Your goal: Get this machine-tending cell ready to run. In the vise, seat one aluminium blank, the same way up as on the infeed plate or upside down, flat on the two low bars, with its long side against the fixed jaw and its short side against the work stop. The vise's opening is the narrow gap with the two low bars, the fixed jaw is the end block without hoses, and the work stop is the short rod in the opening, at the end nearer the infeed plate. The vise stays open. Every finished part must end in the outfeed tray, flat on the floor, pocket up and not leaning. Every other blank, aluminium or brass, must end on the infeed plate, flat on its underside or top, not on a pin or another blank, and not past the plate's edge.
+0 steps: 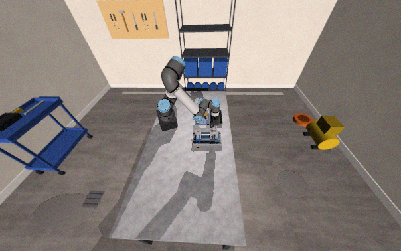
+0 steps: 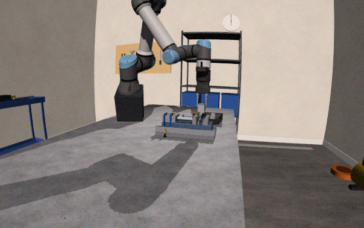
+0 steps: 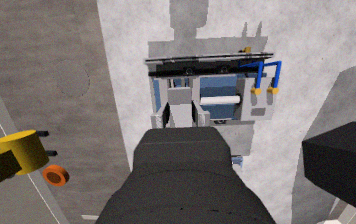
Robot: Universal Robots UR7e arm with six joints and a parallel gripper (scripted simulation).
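My hand is 13 cm above the vise and 7 cm past it. Round my hand: brass blank 36 cm to the left, 14 cm below, 12 cm behind.
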